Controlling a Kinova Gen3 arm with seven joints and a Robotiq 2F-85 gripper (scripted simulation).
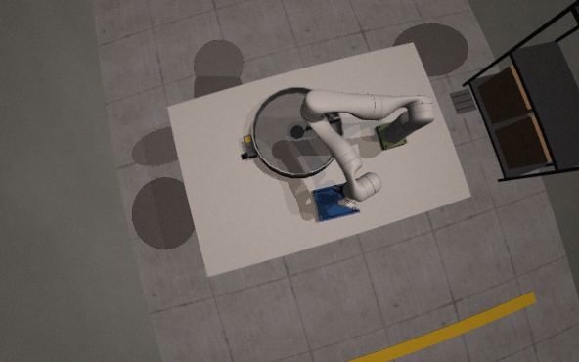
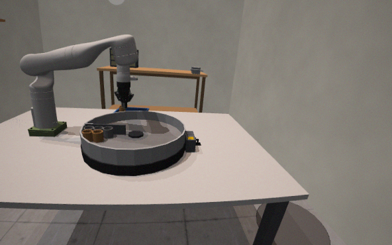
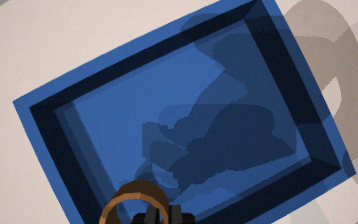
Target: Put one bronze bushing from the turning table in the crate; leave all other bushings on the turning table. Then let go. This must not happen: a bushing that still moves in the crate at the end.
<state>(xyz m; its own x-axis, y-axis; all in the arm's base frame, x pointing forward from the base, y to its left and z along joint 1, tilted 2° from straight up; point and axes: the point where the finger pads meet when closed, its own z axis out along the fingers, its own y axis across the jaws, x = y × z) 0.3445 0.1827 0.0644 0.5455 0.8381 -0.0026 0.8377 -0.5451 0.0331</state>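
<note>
My hand is 4 cm short of the blue crate, 3 cm to the right of it and 6 cm above it. Also, from my hand: round grey turning table 10 cm ahead, 34 cm to the right, 4 cm below.
</note>
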